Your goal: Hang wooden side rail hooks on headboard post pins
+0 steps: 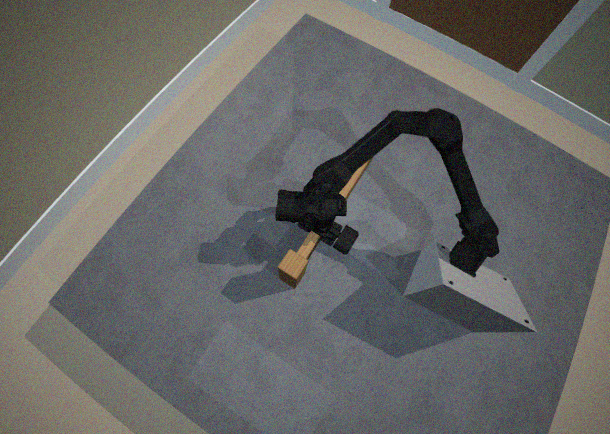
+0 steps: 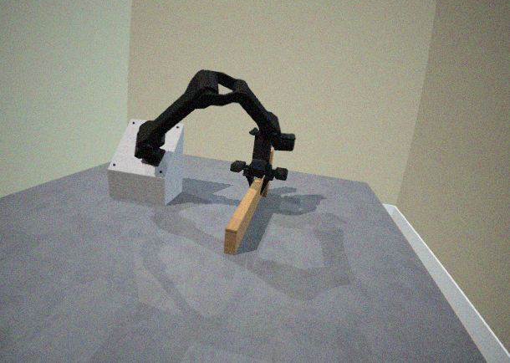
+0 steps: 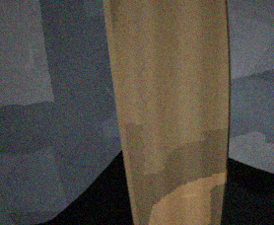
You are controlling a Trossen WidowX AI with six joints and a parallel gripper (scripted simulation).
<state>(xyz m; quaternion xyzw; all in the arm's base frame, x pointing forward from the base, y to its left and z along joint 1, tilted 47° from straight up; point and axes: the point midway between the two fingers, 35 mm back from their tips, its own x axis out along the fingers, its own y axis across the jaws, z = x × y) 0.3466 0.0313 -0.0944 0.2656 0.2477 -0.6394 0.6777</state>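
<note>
Now: the wooden headboard post 12 cm to the left of my gripper tip and 4 cm above it.
</note>
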